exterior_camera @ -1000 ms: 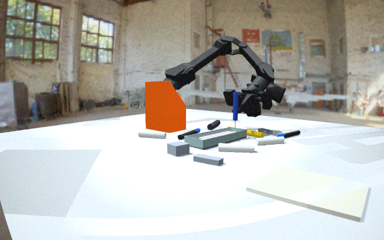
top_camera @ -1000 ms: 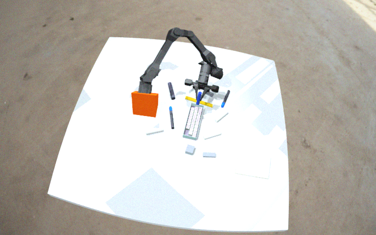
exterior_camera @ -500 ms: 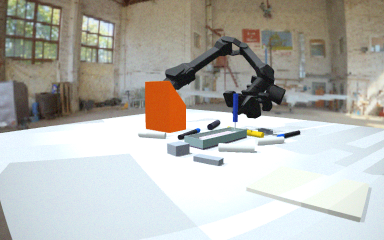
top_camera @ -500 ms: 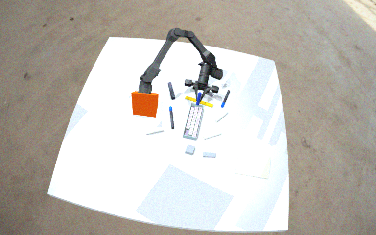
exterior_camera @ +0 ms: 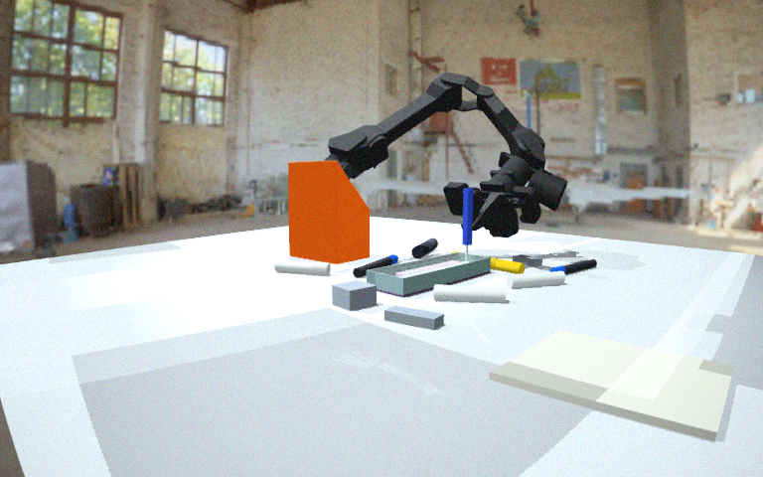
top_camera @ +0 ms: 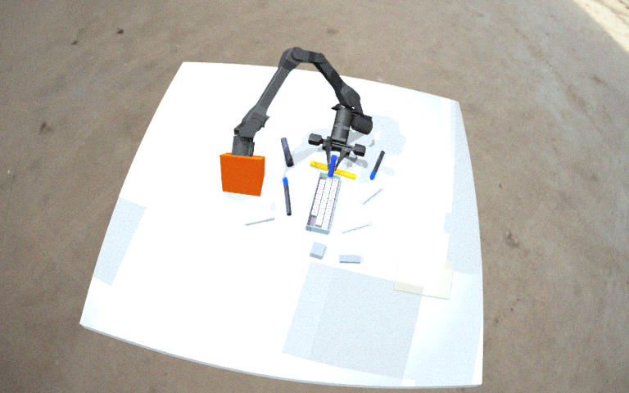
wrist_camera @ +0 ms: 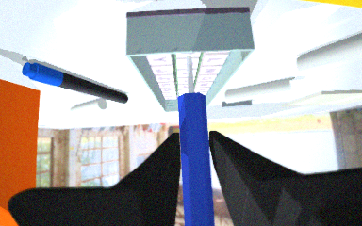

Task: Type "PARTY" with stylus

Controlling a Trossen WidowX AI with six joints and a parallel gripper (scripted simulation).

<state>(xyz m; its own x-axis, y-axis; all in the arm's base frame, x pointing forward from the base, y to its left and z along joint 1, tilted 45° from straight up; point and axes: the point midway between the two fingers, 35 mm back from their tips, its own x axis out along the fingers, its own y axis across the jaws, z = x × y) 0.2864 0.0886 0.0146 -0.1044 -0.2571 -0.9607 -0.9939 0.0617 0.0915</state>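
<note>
Right now the yellow marker is 60 mm to the left of my gripper tip, 60 mm below it and 10 mm ahead of it. Round my gripper tip: dark marker (150 mm behind, 110 mm to the left, 60 mm below); then blue stylus (10 mm below); then pale flat pad (340 mm ahead, 310 mm to the right, 70 mm below).
</note>
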